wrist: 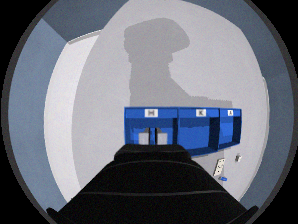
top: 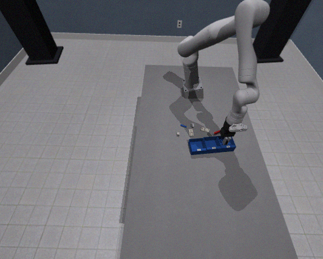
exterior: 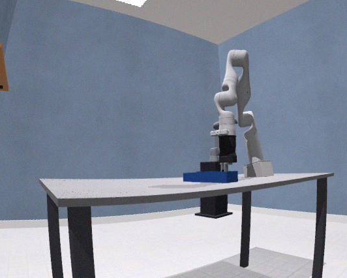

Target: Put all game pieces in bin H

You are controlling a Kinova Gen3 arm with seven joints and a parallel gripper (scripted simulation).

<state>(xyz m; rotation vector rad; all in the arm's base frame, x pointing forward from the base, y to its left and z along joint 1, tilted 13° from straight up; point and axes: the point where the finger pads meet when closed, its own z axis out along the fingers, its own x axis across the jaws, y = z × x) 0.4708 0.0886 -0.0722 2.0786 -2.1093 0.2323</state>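
My gripper is now 10 cm past the die, 26 cm to the left of it and 3 cm above it. The rest, counted from my hand: red cylinder 9 cm behind, 2 cm to the right, 3 cm below; then blue three-compartment bin 8 cm to the right, 1 cm below; then grey-white piece 16 cm behind, 16 cm to the right, 3 cm below.
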